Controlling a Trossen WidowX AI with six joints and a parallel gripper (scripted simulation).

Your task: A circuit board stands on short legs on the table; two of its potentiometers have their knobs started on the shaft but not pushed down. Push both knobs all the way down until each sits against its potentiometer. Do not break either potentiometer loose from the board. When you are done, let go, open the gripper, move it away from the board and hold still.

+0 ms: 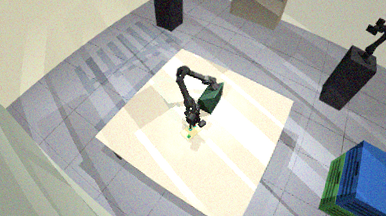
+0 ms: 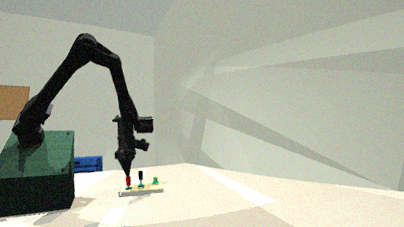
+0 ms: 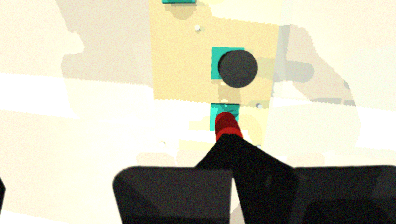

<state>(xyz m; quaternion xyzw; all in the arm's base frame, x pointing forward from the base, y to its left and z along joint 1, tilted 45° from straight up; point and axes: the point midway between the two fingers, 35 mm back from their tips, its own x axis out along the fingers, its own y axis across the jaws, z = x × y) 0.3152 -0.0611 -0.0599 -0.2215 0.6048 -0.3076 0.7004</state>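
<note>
Now: gripper tip 40 mm short of the black knob and 10 mm to the left of it. Round my gripper tip: red knob: 20 mm below.
</note>
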